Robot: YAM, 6 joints.
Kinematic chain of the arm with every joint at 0, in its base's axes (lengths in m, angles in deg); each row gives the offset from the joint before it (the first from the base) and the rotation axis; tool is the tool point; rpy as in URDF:
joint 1: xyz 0 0 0.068 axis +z
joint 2: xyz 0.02 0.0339 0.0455 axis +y
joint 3: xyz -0.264 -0.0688 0 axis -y
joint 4: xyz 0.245 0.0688 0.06 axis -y
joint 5: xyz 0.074 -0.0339 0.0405 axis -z
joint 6: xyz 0.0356 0 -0.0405 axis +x
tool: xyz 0 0 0 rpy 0 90 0
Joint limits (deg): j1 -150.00..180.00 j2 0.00..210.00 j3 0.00..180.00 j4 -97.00..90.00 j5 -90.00..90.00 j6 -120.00..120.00
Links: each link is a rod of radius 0.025 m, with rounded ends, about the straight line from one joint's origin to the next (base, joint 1, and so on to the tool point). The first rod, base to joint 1, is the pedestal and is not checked.
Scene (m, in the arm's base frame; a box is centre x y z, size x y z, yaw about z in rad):
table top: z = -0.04
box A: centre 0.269 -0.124 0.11 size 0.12 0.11 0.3 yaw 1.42
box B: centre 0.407 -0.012 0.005 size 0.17 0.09 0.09 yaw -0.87
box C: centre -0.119 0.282 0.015 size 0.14 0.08 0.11 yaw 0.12
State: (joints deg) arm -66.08 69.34 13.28 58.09 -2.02 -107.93
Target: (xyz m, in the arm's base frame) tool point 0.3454 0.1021 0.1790
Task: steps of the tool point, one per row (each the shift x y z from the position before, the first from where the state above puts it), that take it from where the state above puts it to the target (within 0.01 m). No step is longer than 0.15 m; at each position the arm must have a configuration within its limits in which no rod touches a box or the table.
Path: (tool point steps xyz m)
1: 0.0418 0.0248 0.0815
2: 0.0128 0.0552 0.0824
3: -0.0279 0.0699 0.0714
4: 0.0675 0.0045 -0.0355
5: 0.0585 0.0349 -0.0477
6: 0.0372 0.0581 -0.0571
7: 0.0081 0.0698 -0.0636
8: -0.0230 0.0679 -0.0665
9: -0.0501 0.0530 -0.0662
10: 0.0531 -0.0316 0.0249
11: 0.0444 -0.0451 0.0290
12: 0.0315 -0.0560 0.0318

